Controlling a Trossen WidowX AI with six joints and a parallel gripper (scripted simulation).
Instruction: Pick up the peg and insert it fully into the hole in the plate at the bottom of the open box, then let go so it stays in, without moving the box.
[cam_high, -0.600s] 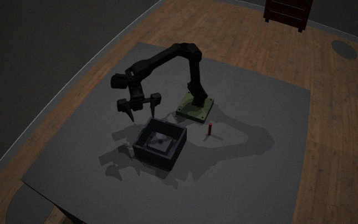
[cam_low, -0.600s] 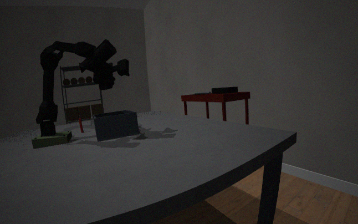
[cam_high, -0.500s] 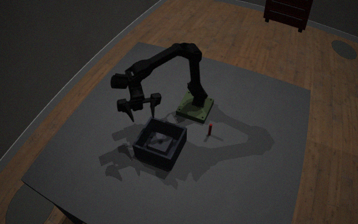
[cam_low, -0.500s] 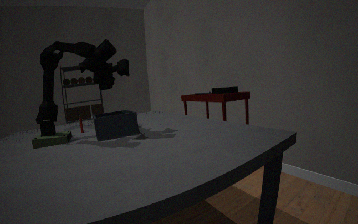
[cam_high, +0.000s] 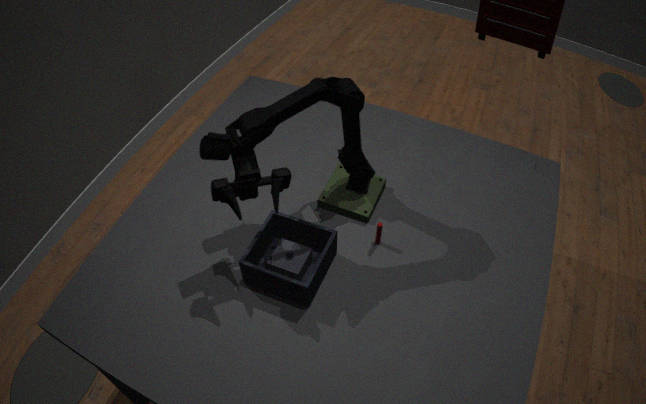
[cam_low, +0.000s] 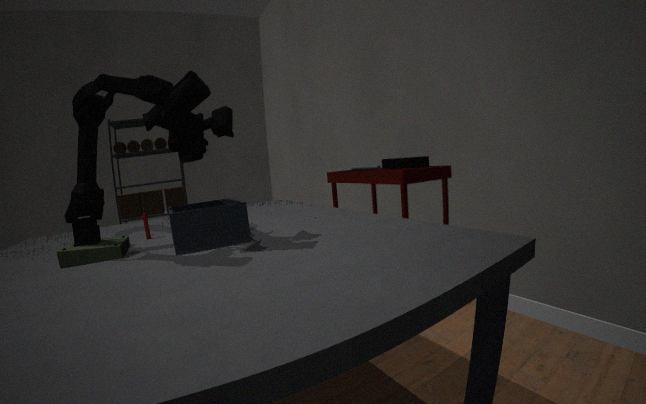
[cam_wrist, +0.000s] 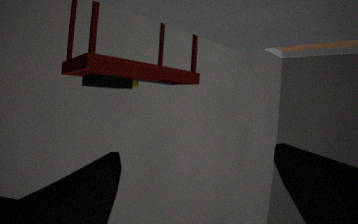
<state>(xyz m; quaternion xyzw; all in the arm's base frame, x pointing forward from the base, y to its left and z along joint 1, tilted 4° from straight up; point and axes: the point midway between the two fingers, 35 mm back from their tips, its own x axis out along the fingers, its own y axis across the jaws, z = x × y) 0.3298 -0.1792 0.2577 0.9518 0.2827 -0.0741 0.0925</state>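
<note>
Now: the red peg 27 cm to the left of my hand, 23 cm below it and 17 cm behind it. Also, from my hand: box: 24 cm below, 6 cm to the left, 2 cm behind; then grey plate: 23 cm below, 6 cm to the left, 2 cm behind.
</note>
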